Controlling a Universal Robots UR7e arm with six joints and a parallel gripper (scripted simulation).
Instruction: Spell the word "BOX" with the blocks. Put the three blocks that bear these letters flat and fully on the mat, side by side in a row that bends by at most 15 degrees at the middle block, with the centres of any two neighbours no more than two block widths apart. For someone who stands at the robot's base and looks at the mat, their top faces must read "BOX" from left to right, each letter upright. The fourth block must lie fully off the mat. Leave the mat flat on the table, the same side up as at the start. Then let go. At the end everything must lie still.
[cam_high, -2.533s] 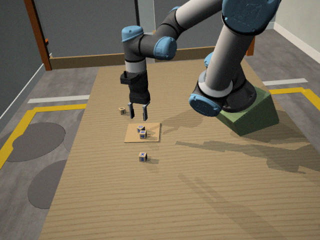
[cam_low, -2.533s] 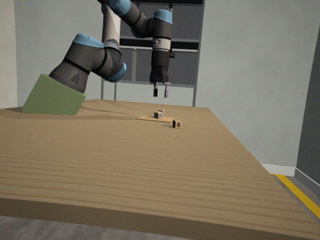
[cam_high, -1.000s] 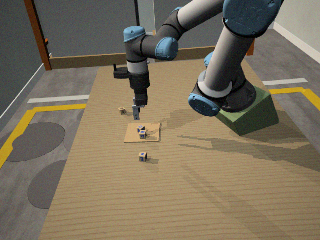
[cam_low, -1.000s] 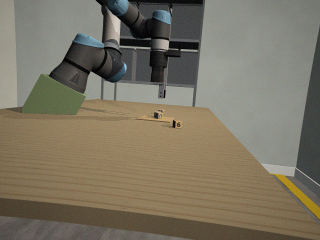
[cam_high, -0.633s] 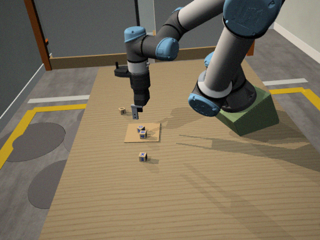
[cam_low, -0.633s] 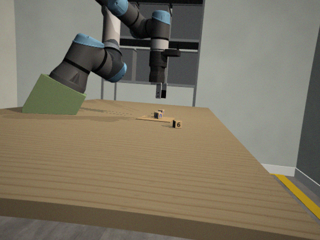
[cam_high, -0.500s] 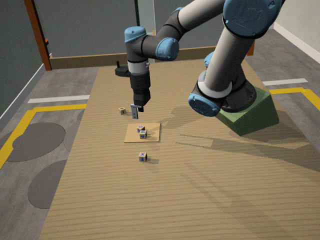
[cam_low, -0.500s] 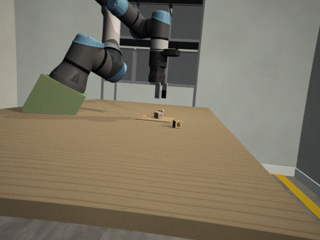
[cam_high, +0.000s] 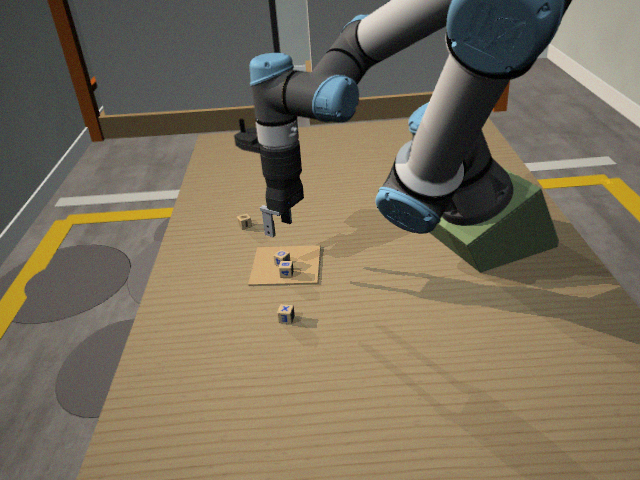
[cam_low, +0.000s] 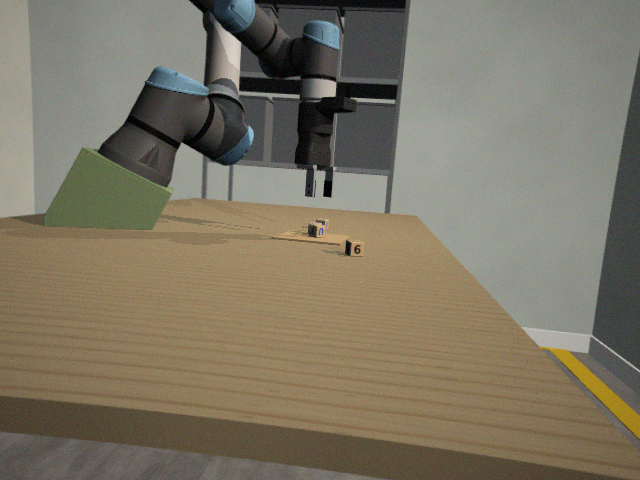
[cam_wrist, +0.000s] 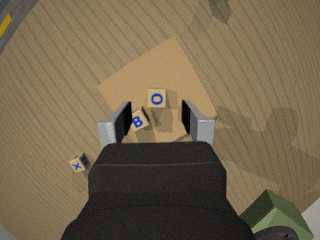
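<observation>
The O block is 9 cm below my hand. From my hand the other things lie so: B block (1 cm behind, 4 cm to the left, 9 cm below); then X block (2 cm behind, 18 cm to the left, 9 cm below); then mat (1 cm behind, 11 cm below).
</observation>
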